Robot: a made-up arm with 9 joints.
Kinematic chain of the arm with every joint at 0, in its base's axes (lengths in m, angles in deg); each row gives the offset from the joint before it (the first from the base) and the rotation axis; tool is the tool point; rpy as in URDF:
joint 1: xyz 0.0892 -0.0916 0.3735 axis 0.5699 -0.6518 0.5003
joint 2: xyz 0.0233 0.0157 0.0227 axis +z
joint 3: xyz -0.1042 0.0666 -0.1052 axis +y
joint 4: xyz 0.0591 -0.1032 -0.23 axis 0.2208 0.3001 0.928
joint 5: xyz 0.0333 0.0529 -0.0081 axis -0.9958 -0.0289 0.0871
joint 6: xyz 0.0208 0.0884 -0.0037 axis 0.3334 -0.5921 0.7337
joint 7: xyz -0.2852 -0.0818 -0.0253 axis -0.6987 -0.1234 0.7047
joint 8: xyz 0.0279 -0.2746 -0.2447 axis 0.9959 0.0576 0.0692
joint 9: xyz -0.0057 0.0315 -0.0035 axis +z
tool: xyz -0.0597 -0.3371 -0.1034 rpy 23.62 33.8 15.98
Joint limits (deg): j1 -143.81..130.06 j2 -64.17..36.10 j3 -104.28..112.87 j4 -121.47..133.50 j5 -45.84..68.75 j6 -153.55..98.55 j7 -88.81..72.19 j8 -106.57..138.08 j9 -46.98..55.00
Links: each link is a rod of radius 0.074 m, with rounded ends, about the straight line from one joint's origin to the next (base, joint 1, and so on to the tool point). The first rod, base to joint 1, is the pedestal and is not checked.
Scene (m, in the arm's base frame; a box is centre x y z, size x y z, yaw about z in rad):
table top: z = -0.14
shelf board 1: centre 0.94 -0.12 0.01 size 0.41 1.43 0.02 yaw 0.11
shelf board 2: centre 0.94 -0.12 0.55 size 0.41 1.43 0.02 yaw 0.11
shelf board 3: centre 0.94 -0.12 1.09 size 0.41 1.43 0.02 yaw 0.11
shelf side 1: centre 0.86 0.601 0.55 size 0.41 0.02 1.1 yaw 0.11
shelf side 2: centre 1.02 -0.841 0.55 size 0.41 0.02 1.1 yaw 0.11
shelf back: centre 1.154 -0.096 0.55 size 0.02 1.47 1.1 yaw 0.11
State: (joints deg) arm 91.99 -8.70 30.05 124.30 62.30 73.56 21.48 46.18 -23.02
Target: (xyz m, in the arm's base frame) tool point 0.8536 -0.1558 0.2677
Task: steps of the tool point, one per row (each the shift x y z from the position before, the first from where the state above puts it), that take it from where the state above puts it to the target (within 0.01 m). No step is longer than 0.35 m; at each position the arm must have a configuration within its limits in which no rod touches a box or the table.
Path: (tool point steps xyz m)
1: 0.1807 0.1161 0.1431
2: 0.2490 0.0523 0.0229
3: 0.2371 -0.0360 -0.0895
4: 0.2782 -0.1648 0.0933
5: 0.1577 -0.2788 0.0207
6: -0.0044 -0.3001 -0.0324
7: -0.1490 -0.2319 -0.0468
8: 0.0987 -0.0122 -0.0262
9: 0.1023 0.0038 -0.0059
10: 0.0986 0.0192 0.0108
11: 0.0886 0.0321 0.0214

